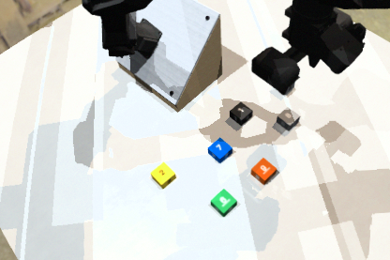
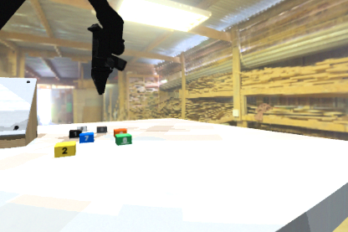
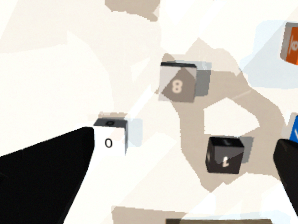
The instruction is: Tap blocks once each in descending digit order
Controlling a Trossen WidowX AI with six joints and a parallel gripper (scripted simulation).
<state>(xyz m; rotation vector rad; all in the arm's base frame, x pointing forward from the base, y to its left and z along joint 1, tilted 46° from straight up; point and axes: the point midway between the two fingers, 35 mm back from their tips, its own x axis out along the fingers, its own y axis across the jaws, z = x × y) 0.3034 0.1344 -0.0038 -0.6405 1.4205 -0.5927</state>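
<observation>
My gripper tip is 4 cm short of the orange block, 12 cm to the left of it and 12 cm above it. The rest, counted from my gripper tip: blue block 4 cm behind, 14 cm to the right, 12 cm below; then light block 6 cm behind, 6 cm to the left, 12 cm below; then dark grey block 7 cm behind, 6 cm to the right, 12 cm below.
</observation>
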